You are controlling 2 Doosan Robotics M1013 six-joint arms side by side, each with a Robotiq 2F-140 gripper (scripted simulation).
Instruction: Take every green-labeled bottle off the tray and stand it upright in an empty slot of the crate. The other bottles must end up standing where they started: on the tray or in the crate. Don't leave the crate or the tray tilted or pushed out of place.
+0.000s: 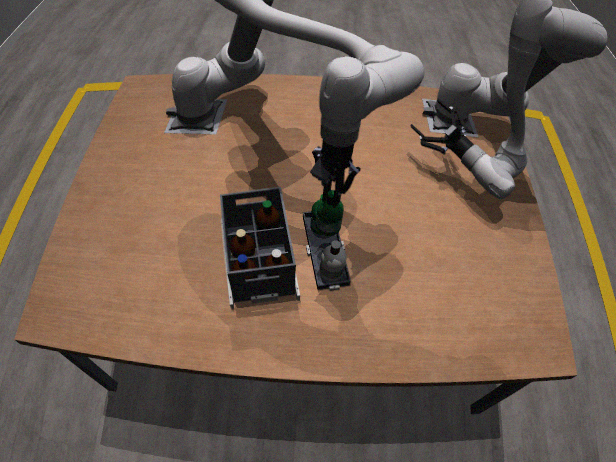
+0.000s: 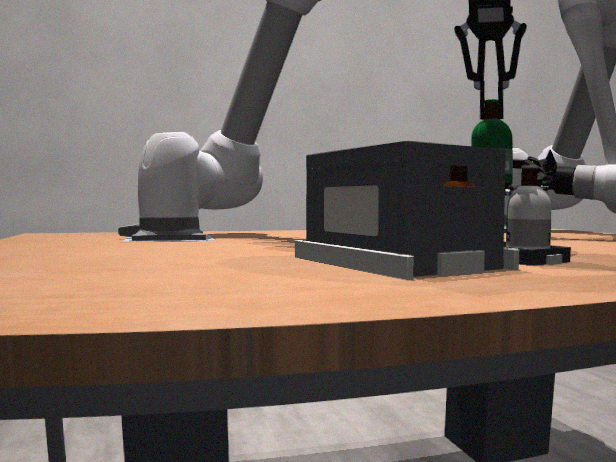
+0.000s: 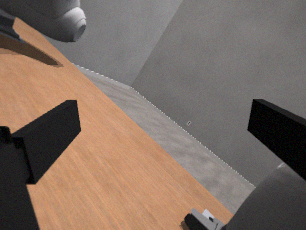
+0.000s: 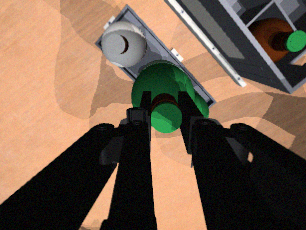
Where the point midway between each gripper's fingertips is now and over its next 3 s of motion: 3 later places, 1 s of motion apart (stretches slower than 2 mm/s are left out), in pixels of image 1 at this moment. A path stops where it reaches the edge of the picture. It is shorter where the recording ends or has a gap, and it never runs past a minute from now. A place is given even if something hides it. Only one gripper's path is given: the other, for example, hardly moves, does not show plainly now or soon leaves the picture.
My right gripper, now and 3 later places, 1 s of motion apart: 331, 201; 331, 197; 332, 192; 332, 188
